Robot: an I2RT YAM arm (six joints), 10 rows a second.
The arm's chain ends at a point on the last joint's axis. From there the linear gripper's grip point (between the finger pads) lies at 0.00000 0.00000 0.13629 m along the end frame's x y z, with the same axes.
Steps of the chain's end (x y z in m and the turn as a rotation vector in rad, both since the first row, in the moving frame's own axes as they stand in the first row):
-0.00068, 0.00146, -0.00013, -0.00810, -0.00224, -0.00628
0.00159, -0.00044, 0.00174, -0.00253, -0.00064, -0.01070
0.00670, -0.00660, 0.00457, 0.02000, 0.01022, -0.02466
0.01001, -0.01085, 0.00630, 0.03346, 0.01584, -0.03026
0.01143, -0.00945, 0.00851, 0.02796, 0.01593, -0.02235
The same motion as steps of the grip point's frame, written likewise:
-0.00098, 0.00256, -0.00013, -0.00810, -0.00224, -0.00628
0.00150, -0.00009, 0.00174, -0.00253, -0.00064, -0.01070
0.00806, -0.00934, 0.00454, 0.02000, 0.01022, -0.02466
0.01210, -0.01544, 0.00621, 0.03346, 0.01584, -0.03026
0.01356, -0.01328, 0.00844, 0.02796, 0.01593, -0.02235

